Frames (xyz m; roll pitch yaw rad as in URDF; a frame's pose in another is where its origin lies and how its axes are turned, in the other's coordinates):
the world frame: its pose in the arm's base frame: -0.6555 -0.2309 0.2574 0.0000 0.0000 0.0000
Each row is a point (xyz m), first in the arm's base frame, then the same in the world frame.
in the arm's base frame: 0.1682 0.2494 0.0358
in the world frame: 0.8237 0.4803 -0.2216
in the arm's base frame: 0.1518 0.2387 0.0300
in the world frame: 0.8073 0.4696 -0.2274
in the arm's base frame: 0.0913 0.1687 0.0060
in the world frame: 0.7468 0.3996 -0.2514
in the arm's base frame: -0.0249 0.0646 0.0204
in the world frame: 0.6306 0.2955 -0.2370
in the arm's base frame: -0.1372 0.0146 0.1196
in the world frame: 0.5183 0.2455 -0.1378
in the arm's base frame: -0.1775 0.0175 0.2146
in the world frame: 0.4780 0.2484 -0.0428
